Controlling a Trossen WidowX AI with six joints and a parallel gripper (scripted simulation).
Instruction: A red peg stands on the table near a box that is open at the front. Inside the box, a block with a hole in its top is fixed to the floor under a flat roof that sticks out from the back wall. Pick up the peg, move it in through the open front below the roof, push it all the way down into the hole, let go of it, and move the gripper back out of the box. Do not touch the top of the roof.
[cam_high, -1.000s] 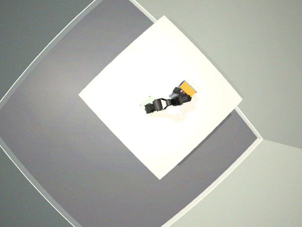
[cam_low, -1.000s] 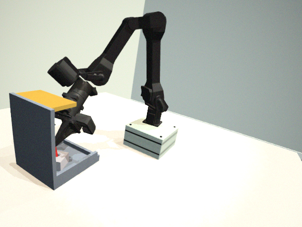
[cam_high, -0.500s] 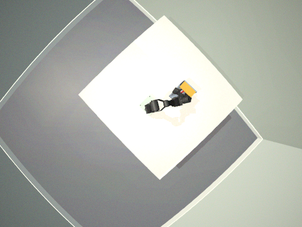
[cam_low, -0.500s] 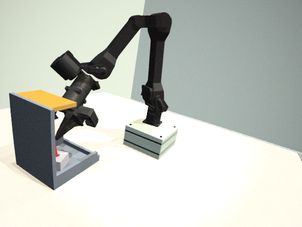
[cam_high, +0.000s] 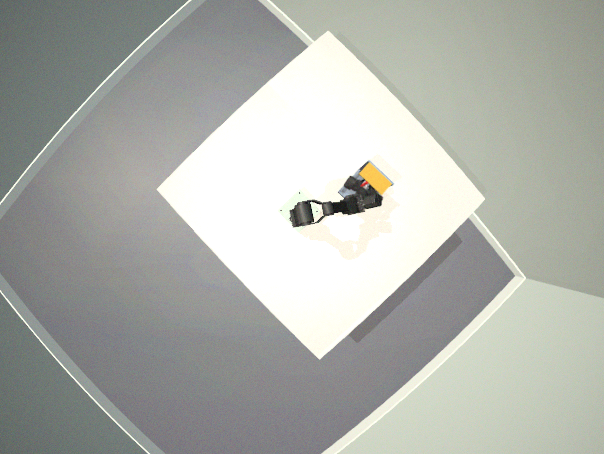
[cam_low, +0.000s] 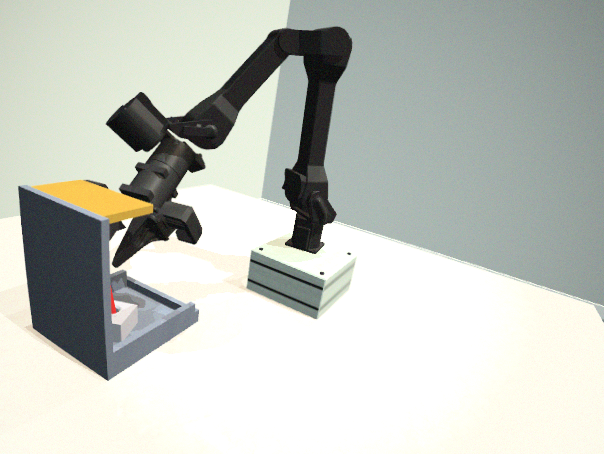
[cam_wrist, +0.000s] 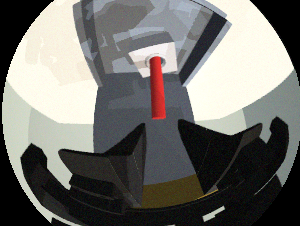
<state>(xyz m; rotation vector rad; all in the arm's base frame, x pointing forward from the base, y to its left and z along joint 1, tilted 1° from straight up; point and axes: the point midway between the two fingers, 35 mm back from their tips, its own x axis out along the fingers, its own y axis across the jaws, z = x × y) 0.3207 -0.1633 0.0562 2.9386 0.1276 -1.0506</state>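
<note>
The red peg is 50 mm below my gripper tip. Round my gripper tip: orange roof: 80 mm above, 10 mm to the right, 10 mm ahead.
</note>
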